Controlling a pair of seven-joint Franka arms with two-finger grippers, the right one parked.
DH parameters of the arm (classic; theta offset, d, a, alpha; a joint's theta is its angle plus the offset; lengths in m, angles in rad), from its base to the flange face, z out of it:
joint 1: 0 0.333 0 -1.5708
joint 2: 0 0 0 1.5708
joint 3: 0 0.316 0.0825 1.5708
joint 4: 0 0 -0.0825 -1.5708
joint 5: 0 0.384 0 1.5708
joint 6: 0 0 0.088 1.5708
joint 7: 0 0.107 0 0
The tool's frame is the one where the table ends.
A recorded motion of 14 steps. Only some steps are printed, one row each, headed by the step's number.
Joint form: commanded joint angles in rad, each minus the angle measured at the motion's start. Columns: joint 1, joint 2, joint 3, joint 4, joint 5, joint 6, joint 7.
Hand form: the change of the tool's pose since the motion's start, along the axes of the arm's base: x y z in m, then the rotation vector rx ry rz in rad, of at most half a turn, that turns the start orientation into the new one. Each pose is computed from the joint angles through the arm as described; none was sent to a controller.
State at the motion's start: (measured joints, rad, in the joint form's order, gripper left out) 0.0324 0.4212 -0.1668 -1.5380 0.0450 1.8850 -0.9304
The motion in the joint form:
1: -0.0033 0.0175 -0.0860 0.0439 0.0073 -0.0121 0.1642
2: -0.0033 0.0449 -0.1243 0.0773 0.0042 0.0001 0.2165
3: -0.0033 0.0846 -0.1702 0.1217 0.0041 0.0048 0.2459
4: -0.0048 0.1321 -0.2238 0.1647 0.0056 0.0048 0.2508
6: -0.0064 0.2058 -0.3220 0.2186 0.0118 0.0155 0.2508
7: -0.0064 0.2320 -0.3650 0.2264 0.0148 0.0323 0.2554
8: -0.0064 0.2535 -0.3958 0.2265 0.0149 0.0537 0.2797
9: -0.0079 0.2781 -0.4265 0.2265 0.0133 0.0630 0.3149
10: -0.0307 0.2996 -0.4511 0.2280 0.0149 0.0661 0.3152
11: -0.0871 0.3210 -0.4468 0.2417 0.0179 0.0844 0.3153
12: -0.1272 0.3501 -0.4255 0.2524 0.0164 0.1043 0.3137
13: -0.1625 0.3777 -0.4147 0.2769 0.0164 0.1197 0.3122
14: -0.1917 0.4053 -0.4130 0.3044 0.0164 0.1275 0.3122
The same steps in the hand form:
1: 0.0000 -0.0501 0.0121 -0.0449 -0.0213 -0.2446
2: 0.0047 -0.0714 0.0132 -0.0762 -0.0432 -0.3254
3: 0.0098 -0.0956 0.0117 -0.1117 -0.0573 -0.3880
4: 0.0124 -0.1239 0.0054 -0.1530 -0.0575 -0.4320
6: 0.0104 -0.1728 -0.0052 -0.2293 -0.0576 -0.4994
7: 0.0067 -0.1939 -0.0107 -0.2639 -0.0610 -0.5320
8: 0.0036 -0.2095 -0.0175 -0.2942 -0.0675 -0.5737
9: -0.0015 -0.2256 -0.0270 -0.3269 -0.0609 -0.6272
10: -0.0127 -0.2521 -0.0350 -0.3506 -0.0439 -0.6646
11: -0.0249 -0.2859 -0.0424 -0.3592 -0.0456 -0.7081
12: -0.0286 -0.3020 -0.0600 -0.3607 -0.0385 -0.7189
13: -0.0312 -0.3185 -0.0689 -0.3680 -0.0437 -0.7310
14: -0.0345 -0.3348 -0.0754 -0.3805 -0.0459 -0.7452

